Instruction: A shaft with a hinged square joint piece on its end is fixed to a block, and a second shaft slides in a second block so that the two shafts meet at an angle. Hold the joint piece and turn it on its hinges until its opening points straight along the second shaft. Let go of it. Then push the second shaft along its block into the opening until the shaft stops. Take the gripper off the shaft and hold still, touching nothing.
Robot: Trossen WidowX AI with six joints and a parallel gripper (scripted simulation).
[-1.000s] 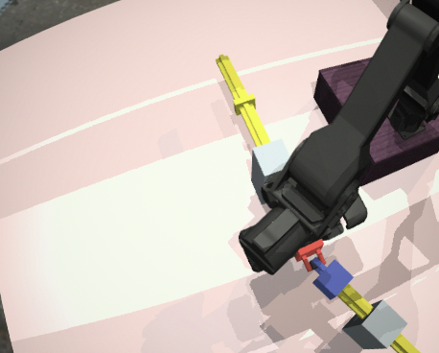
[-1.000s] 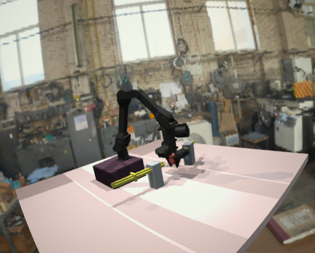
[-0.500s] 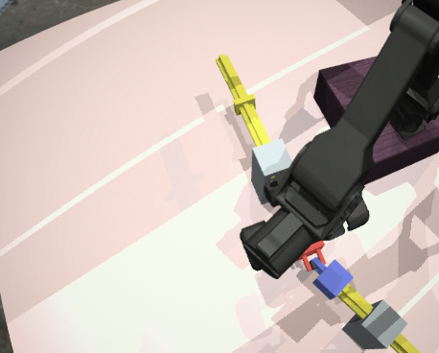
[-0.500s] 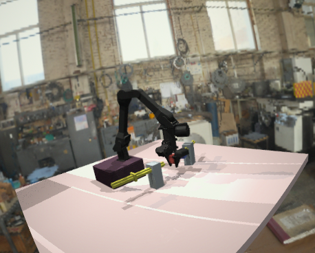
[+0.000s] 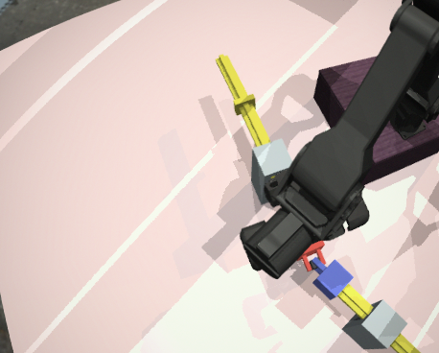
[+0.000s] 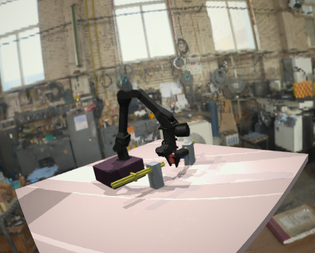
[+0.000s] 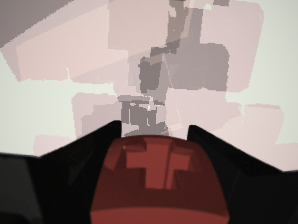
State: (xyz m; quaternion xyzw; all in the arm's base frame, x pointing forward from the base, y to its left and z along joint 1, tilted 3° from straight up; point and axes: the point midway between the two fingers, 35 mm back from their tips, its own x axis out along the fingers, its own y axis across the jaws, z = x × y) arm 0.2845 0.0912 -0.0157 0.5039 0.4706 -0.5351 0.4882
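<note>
Right now my gripper tip is 20 mm to the right of the red forked joint piece and 40 mm below it.
</note>
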